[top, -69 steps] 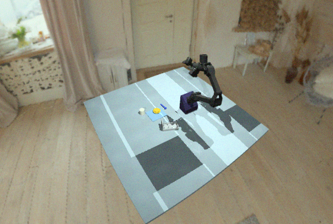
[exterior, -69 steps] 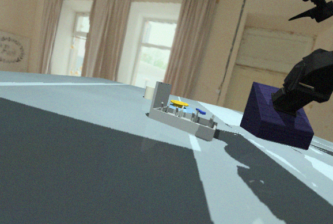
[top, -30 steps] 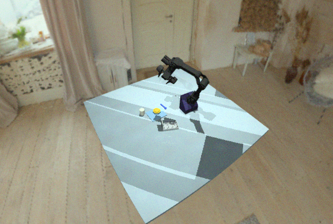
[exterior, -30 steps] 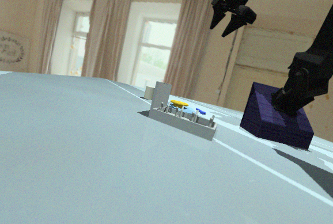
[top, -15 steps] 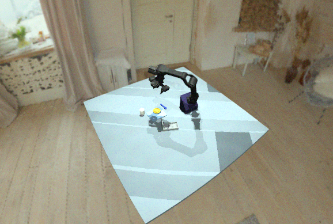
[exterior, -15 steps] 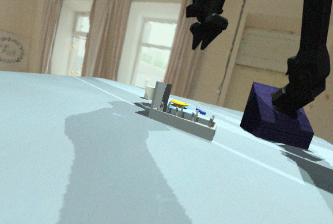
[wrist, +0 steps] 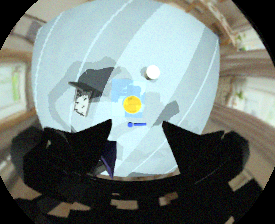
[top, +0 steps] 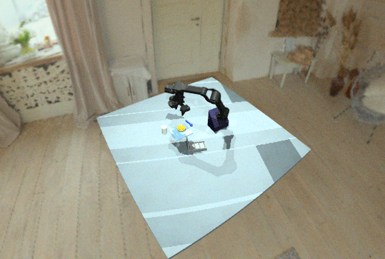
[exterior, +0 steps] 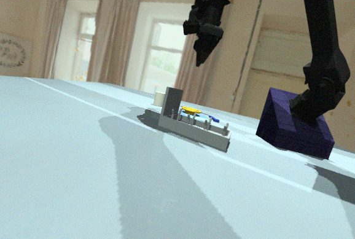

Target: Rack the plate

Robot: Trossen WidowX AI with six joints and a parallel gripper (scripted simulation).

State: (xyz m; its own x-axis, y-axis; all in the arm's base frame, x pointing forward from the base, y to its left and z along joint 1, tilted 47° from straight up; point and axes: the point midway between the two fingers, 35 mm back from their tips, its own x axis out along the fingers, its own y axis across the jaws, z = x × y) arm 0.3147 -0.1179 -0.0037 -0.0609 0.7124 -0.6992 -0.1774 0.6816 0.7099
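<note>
The yellow plate is 160 mm below my gripper tip and 10 mm behind it. Also, from my gripper tip: cream cup (150 mm below, 120 mm ahead, 30 mm to the right); then blue spoon (170 mm below, 100 mm behind, 30 mm to the right); then light blue mat (170 mm below, 30 mm to the left).
</note>
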